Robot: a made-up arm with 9 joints. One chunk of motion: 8 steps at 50 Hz.
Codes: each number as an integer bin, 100 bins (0 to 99) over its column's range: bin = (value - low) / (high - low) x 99, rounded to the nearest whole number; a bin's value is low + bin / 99 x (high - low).
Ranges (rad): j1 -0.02..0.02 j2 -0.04..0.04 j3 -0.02..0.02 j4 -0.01..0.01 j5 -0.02..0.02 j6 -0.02..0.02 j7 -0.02..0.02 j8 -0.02..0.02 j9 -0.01..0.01
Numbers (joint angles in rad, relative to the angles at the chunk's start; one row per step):
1: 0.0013 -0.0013 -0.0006 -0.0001 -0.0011 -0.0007 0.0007 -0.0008 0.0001
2: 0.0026 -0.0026 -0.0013 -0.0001 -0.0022 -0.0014 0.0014 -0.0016 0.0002
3: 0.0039 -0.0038 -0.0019 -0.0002 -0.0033 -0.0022 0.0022 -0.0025 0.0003
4: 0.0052 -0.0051 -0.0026 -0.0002 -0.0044 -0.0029 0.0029 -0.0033 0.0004
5: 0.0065 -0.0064 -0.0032 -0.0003 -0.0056 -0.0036 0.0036 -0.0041 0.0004
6: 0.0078 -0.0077 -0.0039 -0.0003 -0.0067 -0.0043 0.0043 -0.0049 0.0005
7: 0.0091 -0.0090 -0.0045 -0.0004 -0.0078 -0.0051 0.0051 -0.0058 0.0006
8: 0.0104 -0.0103 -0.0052 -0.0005 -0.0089 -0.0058 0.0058 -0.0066 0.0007
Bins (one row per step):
1: 53 48 48 49 47 48 51 48 50
2: 56 46 46 49 44 46 53 46 50
3: 59 45 45 49 41 44 55 43 51
4: 62 43 43 49 39 42 57 41 51
5: 66 42 42 48 36 41 58 39 51
6: 69 40 40 48 33 39 60 37 52
7: 72 38 38 48 30 37 62 35 52
8: 75 37 37 47 27 35 64 33 53

